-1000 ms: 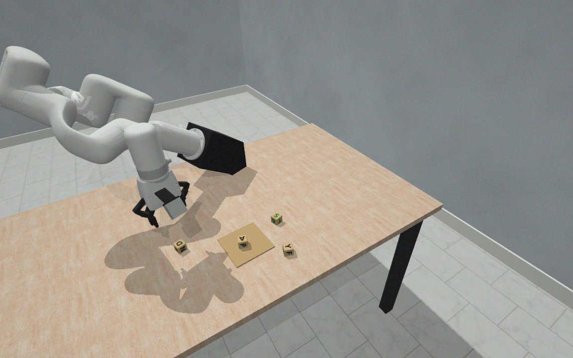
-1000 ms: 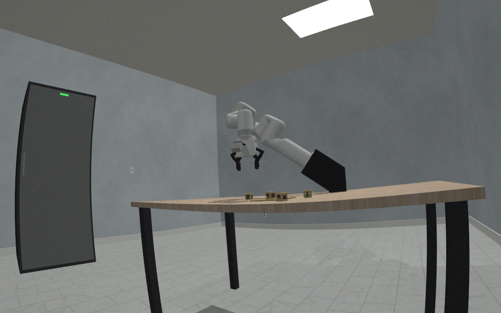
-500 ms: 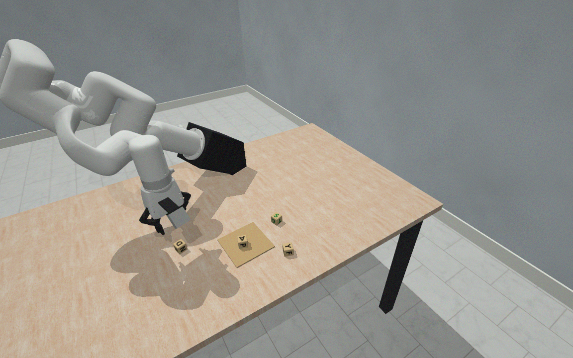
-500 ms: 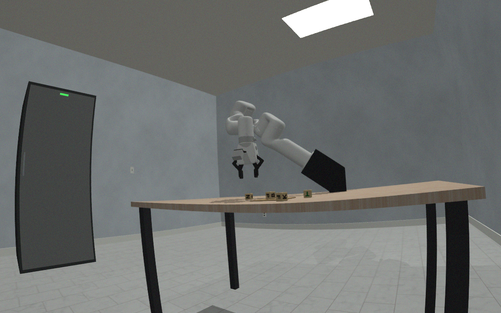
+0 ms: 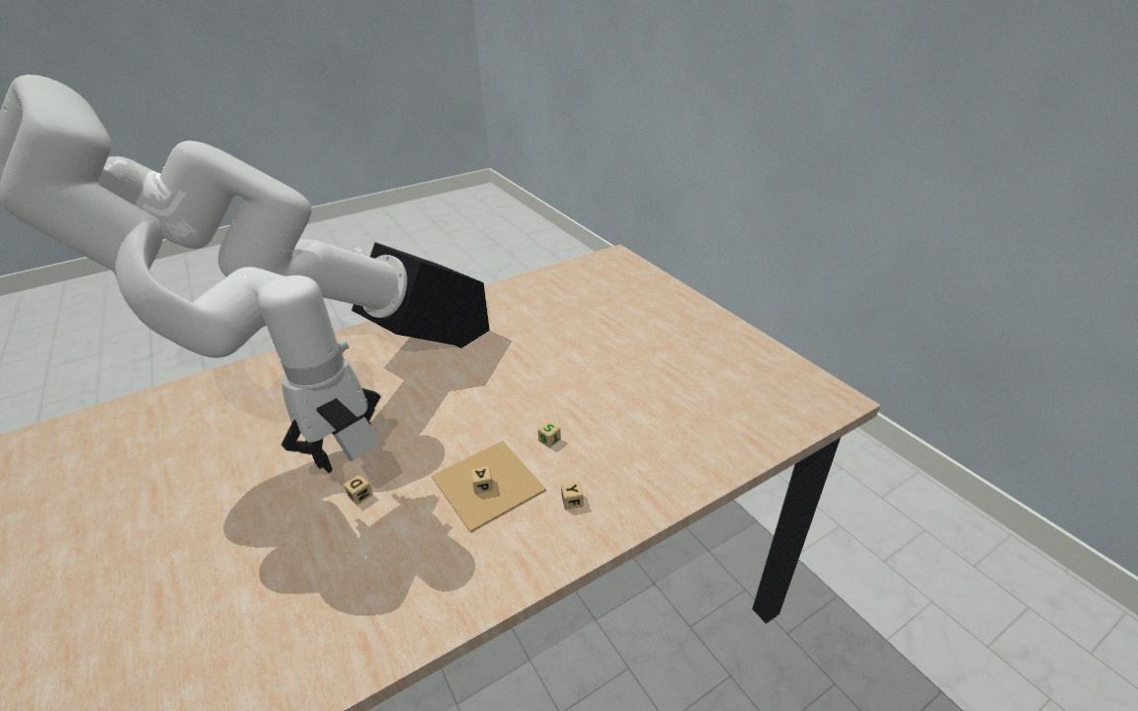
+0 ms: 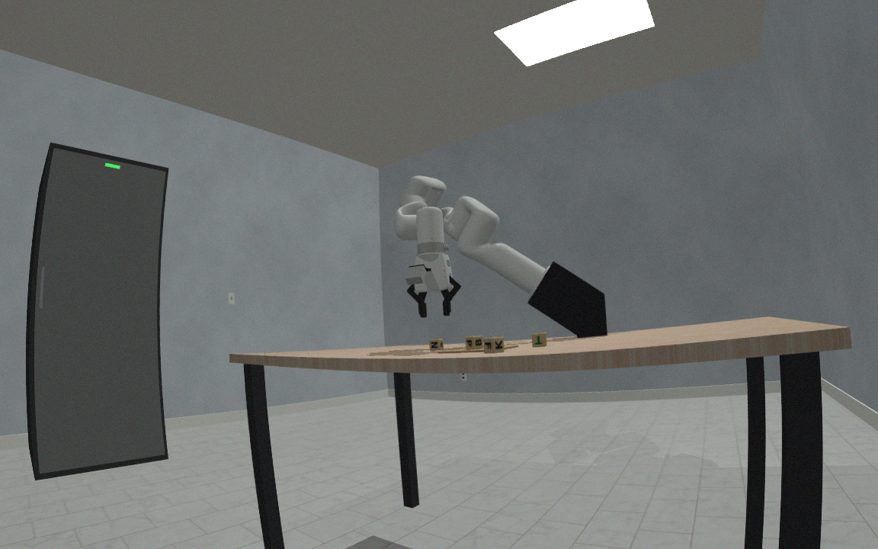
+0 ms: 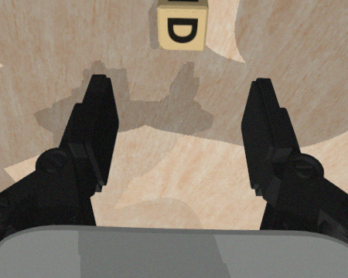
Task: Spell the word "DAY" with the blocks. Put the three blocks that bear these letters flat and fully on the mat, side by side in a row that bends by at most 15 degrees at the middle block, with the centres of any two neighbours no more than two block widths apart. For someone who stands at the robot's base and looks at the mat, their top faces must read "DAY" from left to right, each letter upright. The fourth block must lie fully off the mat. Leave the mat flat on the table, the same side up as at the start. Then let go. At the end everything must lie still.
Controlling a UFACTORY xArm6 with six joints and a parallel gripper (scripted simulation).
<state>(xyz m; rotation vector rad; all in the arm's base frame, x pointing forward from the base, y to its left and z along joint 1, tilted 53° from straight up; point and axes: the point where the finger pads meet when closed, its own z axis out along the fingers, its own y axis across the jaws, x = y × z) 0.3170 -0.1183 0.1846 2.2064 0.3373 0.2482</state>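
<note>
Right now my hand is 9 cm above the D block. From my hand the other things lie so: mat 11 cm ahead, 18 cm to the left, 11 cm below.
</note>
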